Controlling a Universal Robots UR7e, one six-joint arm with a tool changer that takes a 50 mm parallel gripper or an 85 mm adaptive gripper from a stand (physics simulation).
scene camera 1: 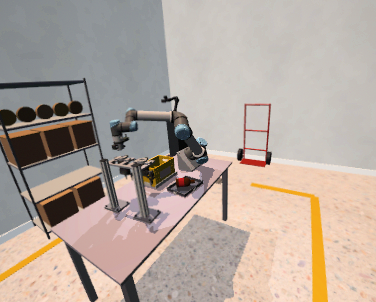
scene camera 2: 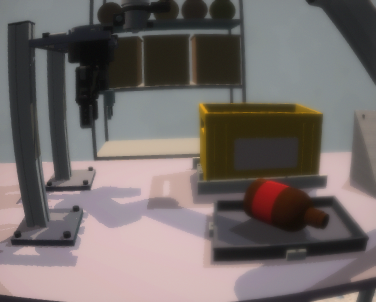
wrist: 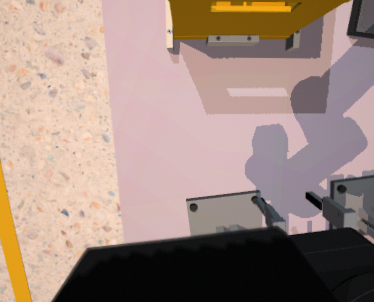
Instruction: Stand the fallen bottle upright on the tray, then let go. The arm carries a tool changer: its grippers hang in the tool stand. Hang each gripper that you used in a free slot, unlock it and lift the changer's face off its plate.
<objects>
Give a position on a brown bottle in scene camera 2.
289, 209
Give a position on a tool stand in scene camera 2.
41, 226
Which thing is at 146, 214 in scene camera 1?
A tool stand.
</objects>
